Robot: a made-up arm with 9 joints. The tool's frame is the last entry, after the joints.
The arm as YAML. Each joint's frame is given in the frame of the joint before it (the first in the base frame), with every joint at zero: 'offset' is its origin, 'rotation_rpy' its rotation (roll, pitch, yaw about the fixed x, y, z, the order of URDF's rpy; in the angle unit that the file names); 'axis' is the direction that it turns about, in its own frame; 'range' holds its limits. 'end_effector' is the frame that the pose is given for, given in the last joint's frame.
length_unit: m
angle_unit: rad
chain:
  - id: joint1
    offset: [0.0, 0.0, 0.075]
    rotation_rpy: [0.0, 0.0, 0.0]
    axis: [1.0, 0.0, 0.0]
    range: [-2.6, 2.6]
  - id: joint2
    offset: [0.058, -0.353, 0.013]
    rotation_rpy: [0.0, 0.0, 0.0]
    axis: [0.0, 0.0, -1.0]
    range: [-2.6, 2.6]
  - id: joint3
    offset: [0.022, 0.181, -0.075]
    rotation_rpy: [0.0, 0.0, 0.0]
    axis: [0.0, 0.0, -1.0]
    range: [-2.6, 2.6]
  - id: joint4
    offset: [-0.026, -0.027, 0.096]
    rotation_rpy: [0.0, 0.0, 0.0]
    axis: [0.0, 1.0, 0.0]
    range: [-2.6, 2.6]
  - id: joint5
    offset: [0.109, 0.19, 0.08]
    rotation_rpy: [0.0, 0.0, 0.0]
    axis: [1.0, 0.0, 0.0]
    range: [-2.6, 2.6]
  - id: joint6
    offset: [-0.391, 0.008, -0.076]
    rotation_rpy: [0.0, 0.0, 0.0]
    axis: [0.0, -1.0, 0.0]
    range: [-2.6, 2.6]
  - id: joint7
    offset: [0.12, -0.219, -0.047]
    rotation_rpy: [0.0, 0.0, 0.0]
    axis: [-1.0, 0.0, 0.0]
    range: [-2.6, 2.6]
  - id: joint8
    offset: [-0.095, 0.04, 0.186]
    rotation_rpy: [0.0, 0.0, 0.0]
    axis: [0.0, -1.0, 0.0]
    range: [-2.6, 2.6]
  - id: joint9
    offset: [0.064, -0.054, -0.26]
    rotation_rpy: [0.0, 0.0, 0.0]
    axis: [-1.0, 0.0, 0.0]
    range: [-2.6, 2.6]
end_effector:
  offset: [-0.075, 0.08, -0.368]
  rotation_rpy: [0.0, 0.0, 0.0]
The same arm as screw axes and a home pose.
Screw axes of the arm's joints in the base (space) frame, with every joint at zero. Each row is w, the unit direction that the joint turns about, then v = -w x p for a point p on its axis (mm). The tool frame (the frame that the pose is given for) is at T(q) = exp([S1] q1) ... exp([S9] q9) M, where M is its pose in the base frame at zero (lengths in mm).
S1 = (1, 0, 0, 0, 75, 0)
S2 = (0, 0, -1, 353, 58, 0)
S3 = (0, 0, -1, 172, 80, 0)
S4 = (0, 1, 0, -109, 0, 54)
S5 = (1, 0, 0, 0, 189, 9)
S6 = (0, -1, 0, 113, 0, 228)
S7 = (-1, 0, 0, 0, -66, -220)
S8 = (0, -1, 0, 252, 0, 203)
S9 = (-1, 0, 0, 0, 8, -234)
M: xyz -214 -154 -376 (mm) quaternion w x y z 1 0 0 0
Joint limits (deg, base to tool): -148.97..148.97 -148.97..148.97 -148.97..148.97 -148.97..148.97 -148.97..148.97 -148.97..148.97 -148.97..148.97 -148.97..148.97 -148.97..148.97

